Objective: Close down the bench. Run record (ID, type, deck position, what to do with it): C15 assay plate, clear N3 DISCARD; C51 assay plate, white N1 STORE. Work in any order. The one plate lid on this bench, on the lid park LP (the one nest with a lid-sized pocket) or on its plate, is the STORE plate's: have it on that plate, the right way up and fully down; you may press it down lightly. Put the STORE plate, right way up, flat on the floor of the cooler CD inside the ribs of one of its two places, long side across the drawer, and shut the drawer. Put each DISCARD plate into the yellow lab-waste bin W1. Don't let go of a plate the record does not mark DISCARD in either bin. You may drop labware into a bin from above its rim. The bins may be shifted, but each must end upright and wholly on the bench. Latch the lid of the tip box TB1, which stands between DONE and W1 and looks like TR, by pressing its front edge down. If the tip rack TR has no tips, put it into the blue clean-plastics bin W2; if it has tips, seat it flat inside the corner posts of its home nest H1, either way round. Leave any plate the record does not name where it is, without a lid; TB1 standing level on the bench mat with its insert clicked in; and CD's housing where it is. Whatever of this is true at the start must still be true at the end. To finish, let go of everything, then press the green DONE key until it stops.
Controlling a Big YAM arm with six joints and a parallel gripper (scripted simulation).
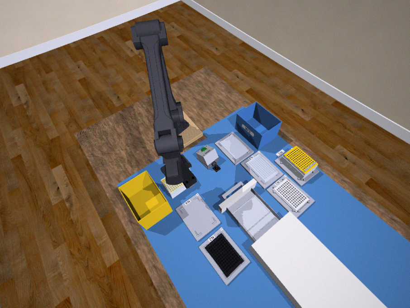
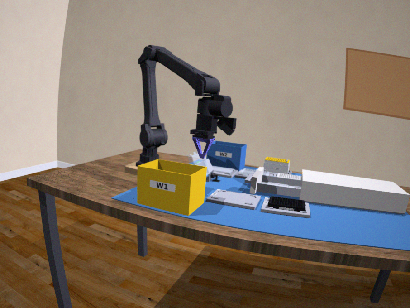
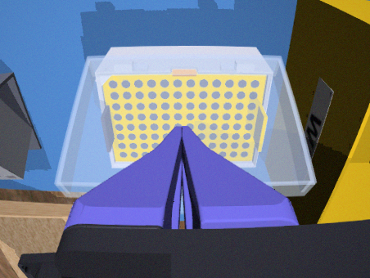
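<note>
My hand is 4 cm above the tip box lid and 1 cm past it. The rest, counted from my hand: nest N4: 13 cm below, 13 cm ahead, 4 cm to the right; green DONE key: 19 cm to the left, 7 cm below, 6 cm behind; yellow bin W1: 15 cm to the right, 10 cm below, 6 cm behind.
</note>
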